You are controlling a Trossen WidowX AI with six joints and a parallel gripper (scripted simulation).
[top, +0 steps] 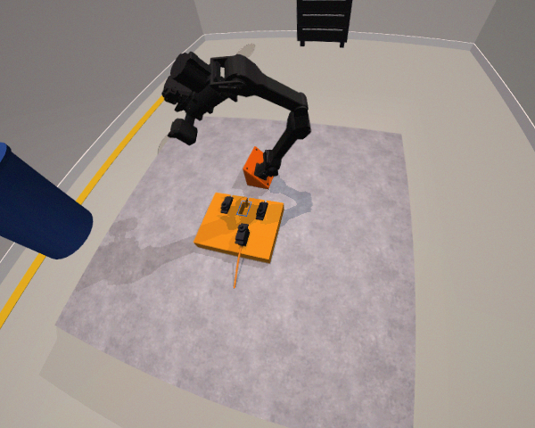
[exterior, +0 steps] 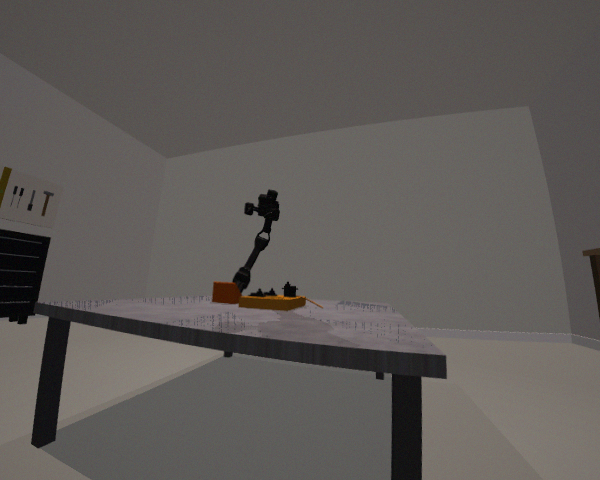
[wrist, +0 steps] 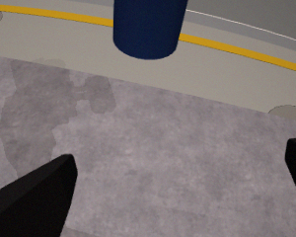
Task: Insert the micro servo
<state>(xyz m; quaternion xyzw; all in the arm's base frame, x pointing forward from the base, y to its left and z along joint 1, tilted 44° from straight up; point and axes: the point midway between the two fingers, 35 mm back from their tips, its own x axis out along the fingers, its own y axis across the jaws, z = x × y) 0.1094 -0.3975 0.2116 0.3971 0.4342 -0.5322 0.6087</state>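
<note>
My gripper tip is now 12 cm short of the orange deck, 13 cm to the right of it and 42 cm above it.
</note>
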